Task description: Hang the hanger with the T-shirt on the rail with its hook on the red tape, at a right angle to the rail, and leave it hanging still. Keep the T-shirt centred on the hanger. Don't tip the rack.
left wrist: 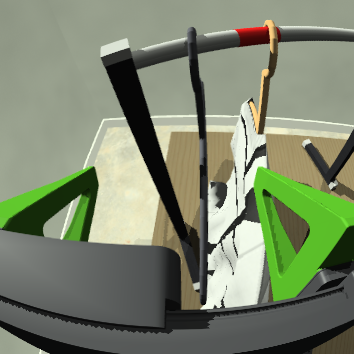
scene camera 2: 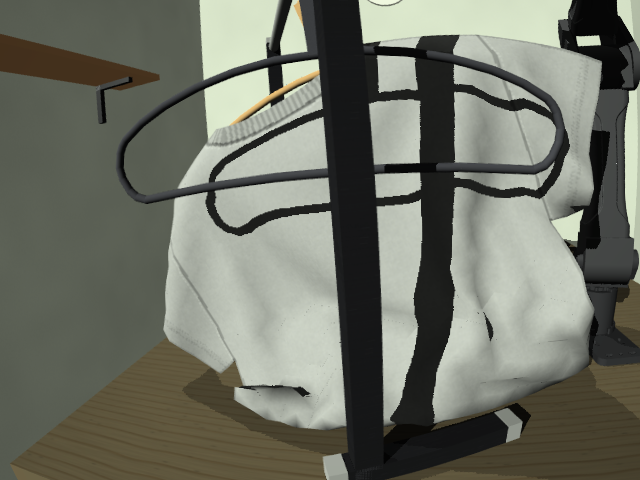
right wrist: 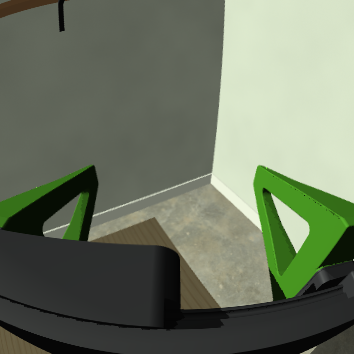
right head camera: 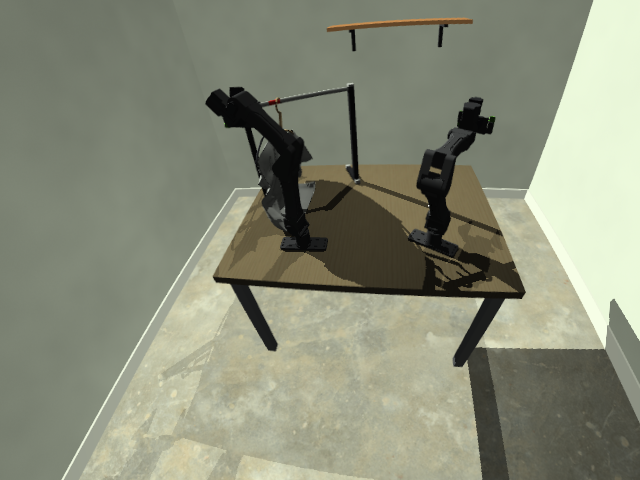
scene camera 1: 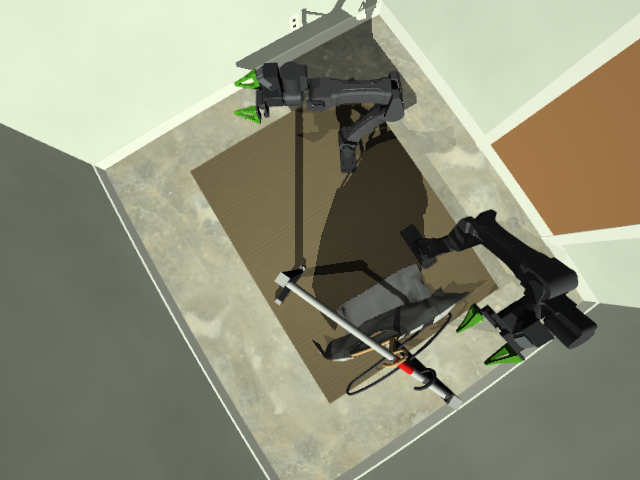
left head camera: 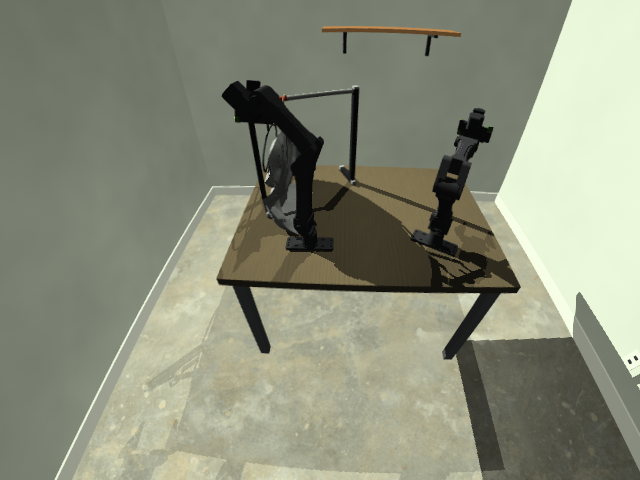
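Observation:
The wooden hanger [right head camera: 280, 117] [scene camera 1: 381, 343] [left wrist: 272, 50] hangs by its hook at one end of the red tape [scene camera 1: 405, 366] [left wrist: 250, 36] on the rail [left head camera: 320, 94] [scene camera 1: 341, 322] [left wrist: 320, 34]. In scene camera 1 it looks turned off square to the rail. The T-shirt [scene camera 1: 382, 322] [scene camera 2: 289, 258] [left wrist: 245, 260] hangs on it, creased low down, one shoulder lower in scene camera 2. The post partly hides the collar, so I cannot tell its centring. My left gripper [scene camera 1: 471, 347] [left wrist: 175, 175] is open, clear of the hanger. My right gripper [scene camera 1: 235, 97] [right wrist: 175, 173] is open, far away.
A black hanger [scene camera 1: 349, 387] [scene camera 2: 121, 155] [left wrist: 202, 125] hangs between the tape and the nearer post [scene camera 2: 351, 258] [left wrist: 145, 135] in the left wrist view. The rack stands upright on the table [left head camera: 392, 198]. A flat grey piece [scene camera 1: 385, 297] shows beside the shirt. A wooden shelf [left head camera: 387, 29] is on the wall.

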